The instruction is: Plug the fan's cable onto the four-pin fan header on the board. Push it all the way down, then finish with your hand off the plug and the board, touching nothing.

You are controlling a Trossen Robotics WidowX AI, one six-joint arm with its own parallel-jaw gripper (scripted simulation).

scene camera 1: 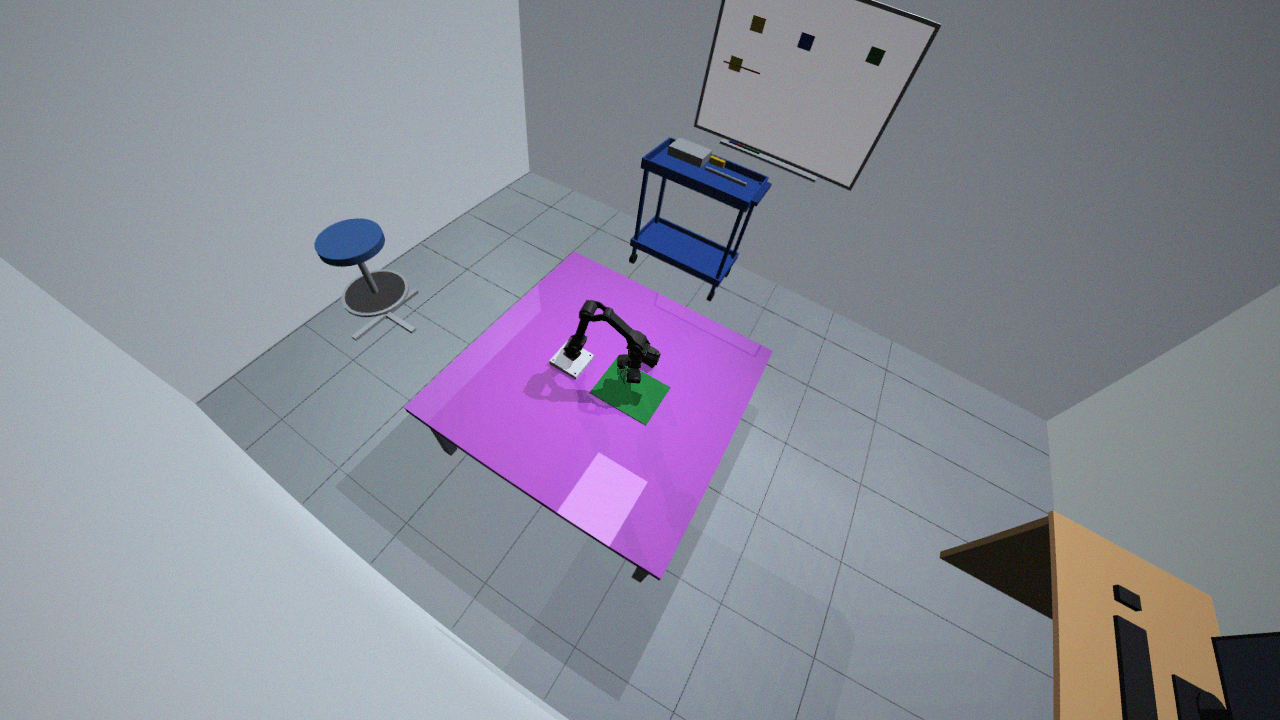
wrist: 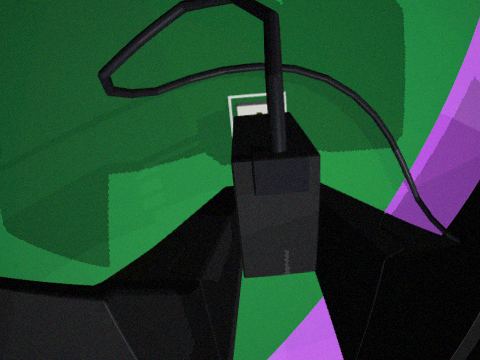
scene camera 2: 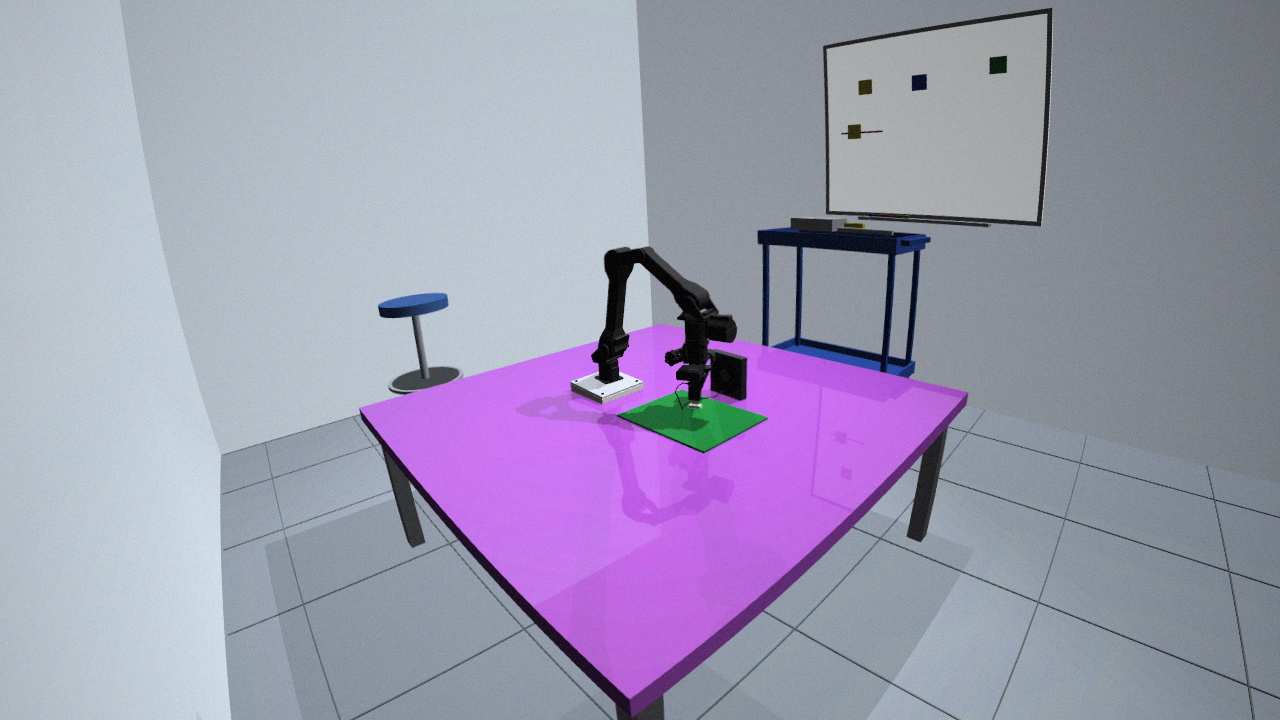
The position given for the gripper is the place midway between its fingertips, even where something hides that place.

Observation:
In view: the gripper (scene camera 2: 697, 394), a black plug (wrist: 277, 194), a green board (scene camera 2: 704, 429) and a black fan (scene camera 2: 729, 371).
The gripper is seen too in the wrist view (wrist: 269, 197). The green board also shows in scene camera 1 (scene camera 1: 639, 401) and in the wrist view (wrist: 99, 180).

